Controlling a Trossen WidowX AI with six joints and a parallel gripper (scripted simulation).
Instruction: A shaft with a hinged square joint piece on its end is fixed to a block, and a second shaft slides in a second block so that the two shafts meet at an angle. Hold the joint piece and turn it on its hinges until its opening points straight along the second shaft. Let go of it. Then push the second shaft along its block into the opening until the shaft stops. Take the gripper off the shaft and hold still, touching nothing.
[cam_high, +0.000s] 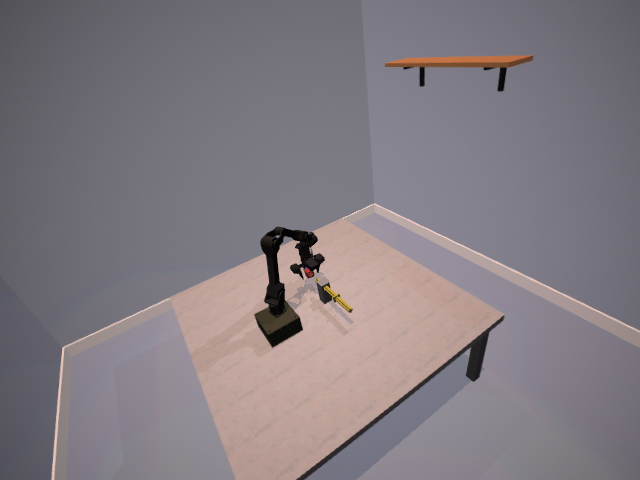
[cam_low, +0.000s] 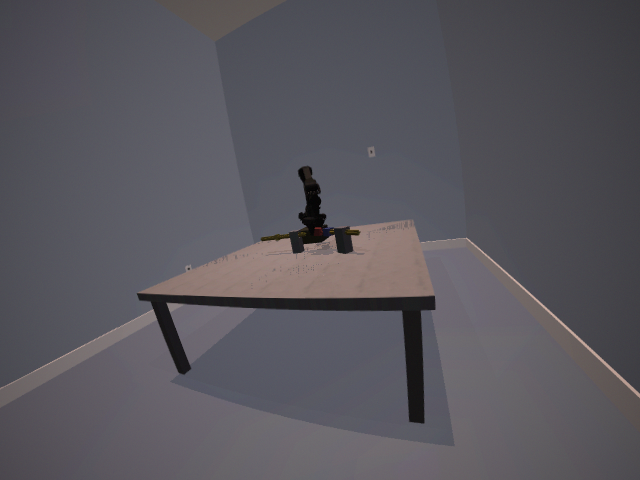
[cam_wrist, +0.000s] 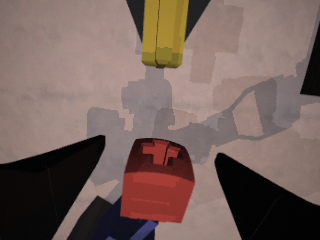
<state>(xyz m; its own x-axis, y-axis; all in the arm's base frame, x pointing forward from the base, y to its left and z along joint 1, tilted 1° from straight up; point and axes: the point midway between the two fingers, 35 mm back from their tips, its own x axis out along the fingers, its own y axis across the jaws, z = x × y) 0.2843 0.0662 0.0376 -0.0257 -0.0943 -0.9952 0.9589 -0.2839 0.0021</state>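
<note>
Right now the red joint piece is 10 mm ahead of my gripper tip, 20 mm to the left of it and 10 mm above it.
</note>
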